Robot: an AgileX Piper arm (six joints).
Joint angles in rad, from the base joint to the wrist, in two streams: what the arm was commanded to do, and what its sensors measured. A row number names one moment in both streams.
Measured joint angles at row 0:
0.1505, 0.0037, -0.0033, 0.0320, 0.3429, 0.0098
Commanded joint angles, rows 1 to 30:
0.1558, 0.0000, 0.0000, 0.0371, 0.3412, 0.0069
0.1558, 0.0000, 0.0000, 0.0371, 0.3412, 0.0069
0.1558, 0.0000, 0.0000, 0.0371, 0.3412, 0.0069
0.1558, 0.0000, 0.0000, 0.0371, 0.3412, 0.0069
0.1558, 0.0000, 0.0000, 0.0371, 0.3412, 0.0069
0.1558, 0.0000, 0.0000, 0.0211, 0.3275, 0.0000
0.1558, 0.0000, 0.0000, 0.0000, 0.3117, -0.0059
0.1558, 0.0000, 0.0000, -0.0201, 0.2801, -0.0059
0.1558, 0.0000, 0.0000, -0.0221, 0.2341, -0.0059
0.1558, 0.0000, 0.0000, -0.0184, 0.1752, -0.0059
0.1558, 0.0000, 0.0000, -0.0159, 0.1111, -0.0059
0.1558, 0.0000, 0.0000, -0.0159, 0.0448, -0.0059
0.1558, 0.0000, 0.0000, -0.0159, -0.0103, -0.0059
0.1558, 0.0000, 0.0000, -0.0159, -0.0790, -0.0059
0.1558, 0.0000, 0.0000, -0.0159, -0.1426, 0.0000
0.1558, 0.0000, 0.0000, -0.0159, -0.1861, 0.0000
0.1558, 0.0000, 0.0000, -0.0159, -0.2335, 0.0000
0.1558, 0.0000, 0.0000, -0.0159, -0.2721, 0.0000
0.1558, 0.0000, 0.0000, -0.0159, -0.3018, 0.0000
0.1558, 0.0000, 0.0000, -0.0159, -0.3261, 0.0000
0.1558, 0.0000, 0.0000, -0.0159, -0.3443, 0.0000
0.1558, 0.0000, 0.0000, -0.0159, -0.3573, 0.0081
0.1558, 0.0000, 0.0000, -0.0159, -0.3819, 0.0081
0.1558, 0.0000, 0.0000, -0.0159, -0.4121, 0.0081
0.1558, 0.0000, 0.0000, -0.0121, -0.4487, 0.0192
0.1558, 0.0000, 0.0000, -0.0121, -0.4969, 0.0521
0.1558, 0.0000, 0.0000, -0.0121, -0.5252, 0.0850
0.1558, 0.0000, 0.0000, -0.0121, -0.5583, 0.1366
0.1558, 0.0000, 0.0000, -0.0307, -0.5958, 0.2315
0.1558, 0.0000, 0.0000, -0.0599, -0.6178, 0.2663
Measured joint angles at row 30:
0.1505, 0.0020, -0.0033, 0.0000, -0.5178, 0.1169
